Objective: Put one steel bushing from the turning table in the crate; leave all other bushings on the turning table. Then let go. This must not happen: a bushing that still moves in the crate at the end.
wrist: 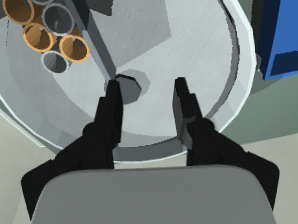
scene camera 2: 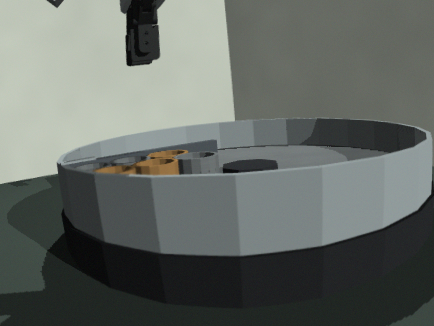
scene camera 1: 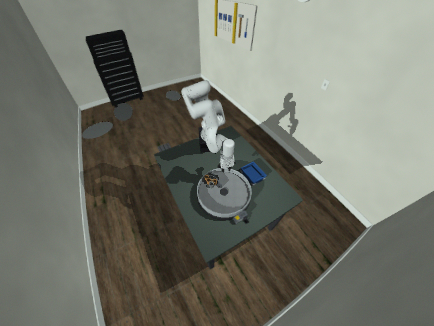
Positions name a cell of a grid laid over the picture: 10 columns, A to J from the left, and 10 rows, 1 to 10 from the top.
Labels:
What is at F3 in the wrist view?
A grey turning table.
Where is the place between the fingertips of my gripper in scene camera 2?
D2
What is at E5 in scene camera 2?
A steel bushing.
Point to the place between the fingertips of my gripper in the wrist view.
E5

